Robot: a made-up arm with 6 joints.
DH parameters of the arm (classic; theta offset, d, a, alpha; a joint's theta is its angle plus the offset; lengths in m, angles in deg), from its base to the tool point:
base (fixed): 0 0.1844 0 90
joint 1: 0 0.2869 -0.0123 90
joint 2: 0 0.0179 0.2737 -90
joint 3: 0 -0.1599 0.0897 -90
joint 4: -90 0.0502 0.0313 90
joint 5: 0 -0.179 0.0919 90
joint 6: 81.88 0 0.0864 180
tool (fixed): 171.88 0.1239 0 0
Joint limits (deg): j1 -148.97..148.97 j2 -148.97..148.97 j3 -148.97..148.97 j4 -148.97..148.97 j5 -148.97..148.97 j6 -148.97..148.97
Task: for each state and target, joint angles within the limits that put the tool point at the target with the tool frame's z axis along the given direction. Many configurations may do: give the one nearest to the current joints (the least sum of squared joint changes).
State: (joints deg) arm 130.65 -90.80 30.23 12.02 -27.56 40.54
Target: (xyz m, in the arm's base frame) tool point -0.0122 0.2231 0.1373 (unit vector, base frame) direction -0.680 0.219 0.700
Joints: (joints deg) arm 113.24 -89.84 -2.81 12.63 -68.96 46.72
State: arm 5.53 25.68 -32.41 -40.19 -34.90 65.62
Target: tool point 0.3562 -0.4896 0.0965 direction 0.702 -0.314 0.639
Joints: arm -24.92 30.51 -40.79 -68.33 -13.16 57.49
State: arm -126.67 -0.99 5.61 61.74 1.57 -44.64
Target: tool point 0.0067 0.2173 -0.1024 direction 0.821 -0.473 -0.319
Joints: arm -148.97 -32.01 1.72 99.53 44.14 -79.97
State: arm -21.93 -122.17 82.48 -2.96 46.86 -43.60
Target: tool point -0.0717 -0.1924 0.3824 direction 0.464 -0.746 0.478
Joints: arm -6.26 -139.37 66.67 -29.19 20.07 -41.23
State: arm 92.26 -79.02 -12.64 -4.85 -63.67 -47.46
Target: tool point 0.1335 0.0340 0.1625 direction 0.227 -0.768 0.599
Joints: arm 64.59 -86.97 -5.10 -47.29 -90.77 -39.58
